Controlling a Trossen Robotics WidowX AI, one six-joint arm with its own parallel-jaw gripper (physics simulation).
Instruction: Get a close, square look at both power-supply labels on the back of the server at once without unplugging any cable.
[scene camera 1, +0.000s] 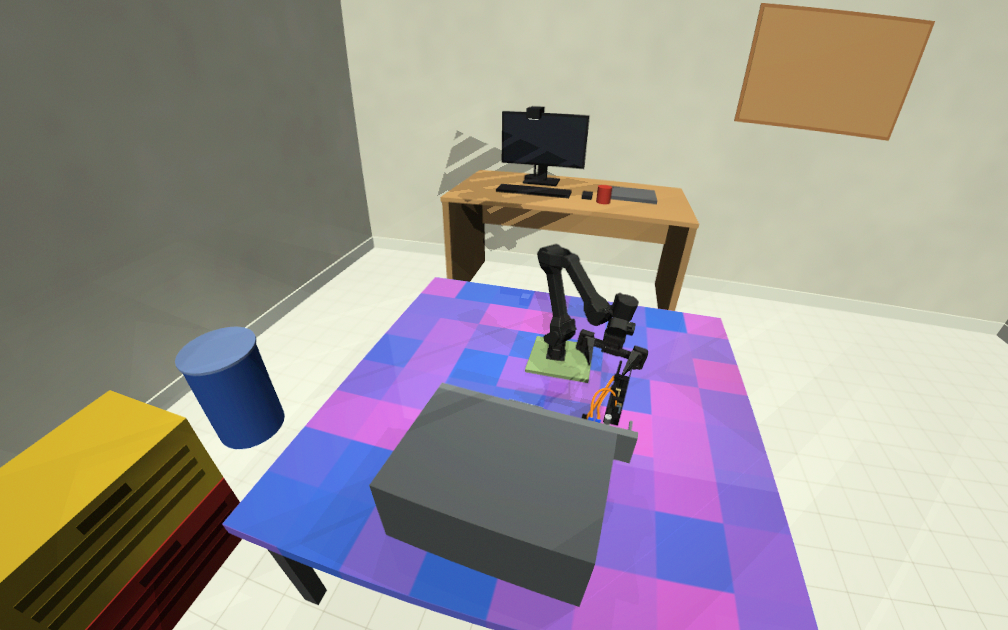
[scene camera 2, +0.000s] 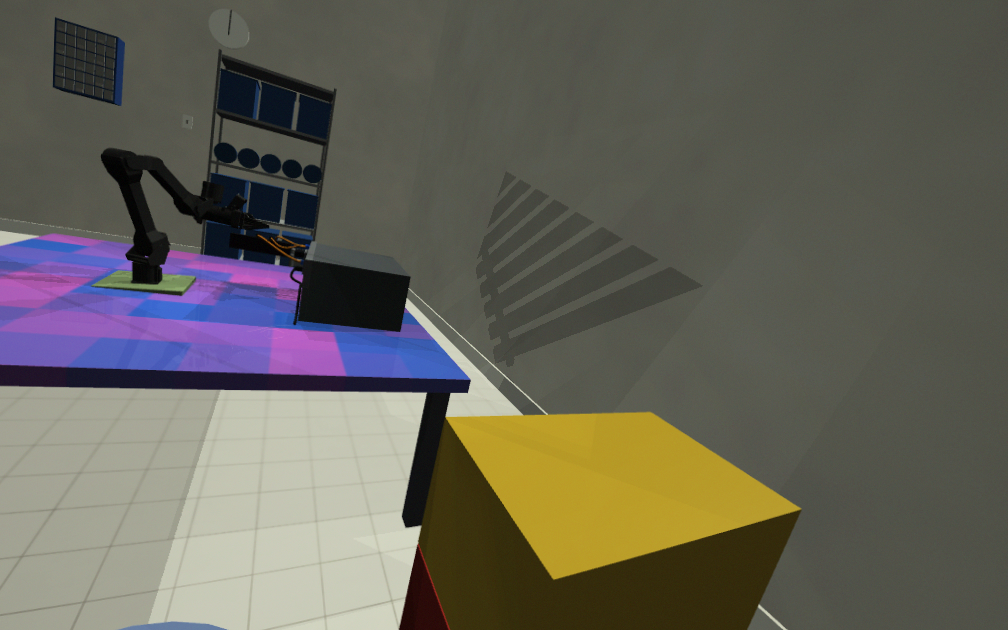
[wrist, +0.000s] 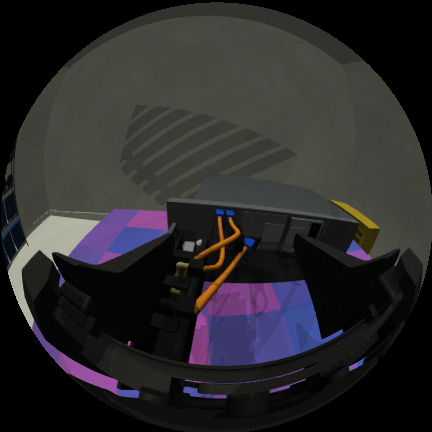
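Where they show: gripper, fingertip midpoint: (scene camera 1: 606, 369) (scene camera 2: 267, 226) (wrist: 236, 240); arm's base, link origin: (scene camera 1: 556, 354) (scene camera 2: 146, 281).
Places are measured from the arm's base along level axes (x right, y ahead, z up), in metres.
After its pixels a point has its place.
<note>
The grey server (scene camera 1: 498, 468) {x 0.068, y 0.632, z 0.184 m} (scene camera 2: 353, 297) {x 0.283, y 0.564, z 0.087 m} (wrist: 260, 192) {x -0.012, y 0.564, z 0.183 m} lies on the table, its back towards the arm. In the wrist view two flat panels, a left one (wrist: 272, 235) {x -0.022, y 0.448, z 0.134 m} and a right one (wrist: 301, 231) {x 0.034, y 0.432, z 0.152 m}, sit side by side on the back, right of centre and seen obliquely. The right finger hides part of the right panel; no label text is readable. My gripper (scene camera 1: 612, 355) {x -0.139, y 0.314, z 0.219 m} (scene camera 2: 261, 224) {x -0.139, y 0.314, z 0.219 m} (wrist: 236, 239) {x -0.139, y 0.314, z 0.219 m} is open and empty, behind the server and above its back. Orange cables (scene camera 1: 602, 393) {x -0.140, y 0.336, z 0.156 m} (wrist: 222, 277) {x -0.138, y 0.337, z 0.154 m} run from blue plugs (wrist: 249, 243) {x -0.070, y 0.440, z 0.123 m} to a black slotted arm (scene camera 1: 616, 399) {x -0.174, y 0.363, z 0.167 m} (wrist: 172, 320) {x -0.183, y 0.280, z 0.168 m}.
The black arm and cables stick out behind the server, below the gripper. The robot stands on a green plate (scene camera 1: 542, 365) {x 0.039, y 0.073, z 0.004 m} (scene camera 2: 178, 286) {x 0.040, y 0.086, z 0.004 m} on the patchwork table (scene camera 1: 691, 549) {x -0.372, y 0.627, z -0.010 m} (scene camera 2: 223, 349) {x 0.533, y 0.237, z -0.011 m}. A blue bin (scene camera 1: 237, 401) and yellow box (scene camera 1: 96, 453) (scene camera 2: 616, 475) stand beside the table.
</note>
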